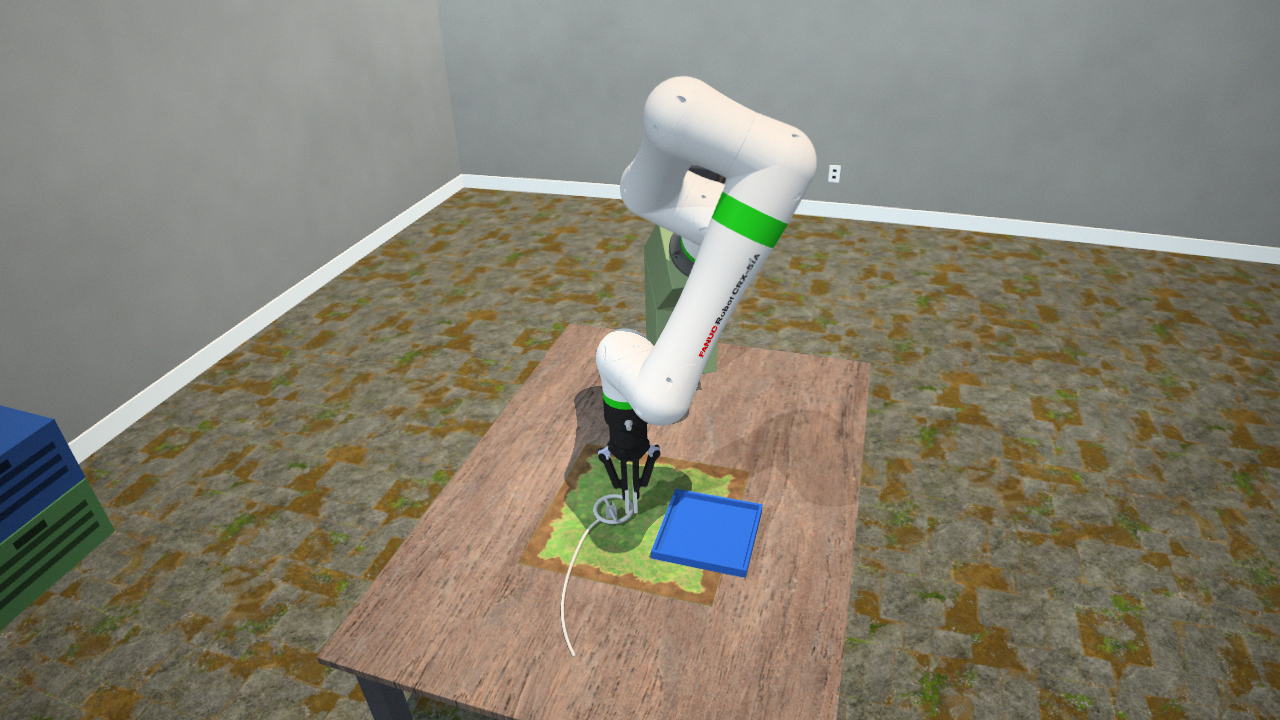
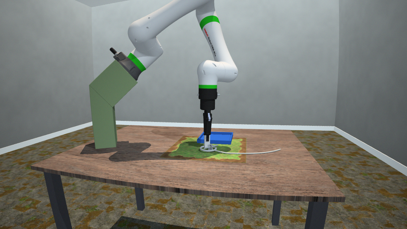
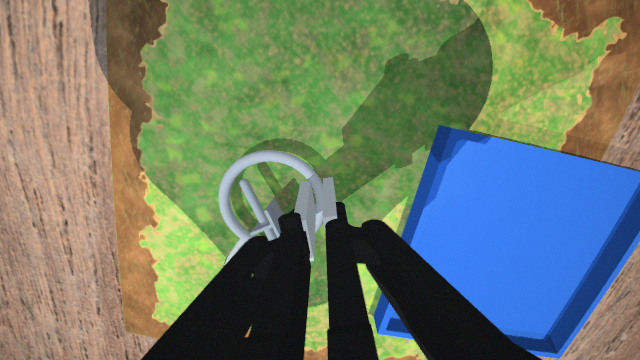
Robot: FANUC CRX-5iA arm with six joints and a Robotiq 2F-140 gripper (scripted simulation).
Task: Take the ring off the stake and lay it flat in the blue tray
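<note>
Right now the grey stake is 30 mm ahead of my hand, 30 mm to the right of it and 30 mm below it. Round my hand: mat 20 mm to the left, 50 mm below; white ring 20 mm ahead, 30 mm to the right, 30 mm below; blue tray 10 mm behind, 180 mm to the left, 30 mm below.
</note>
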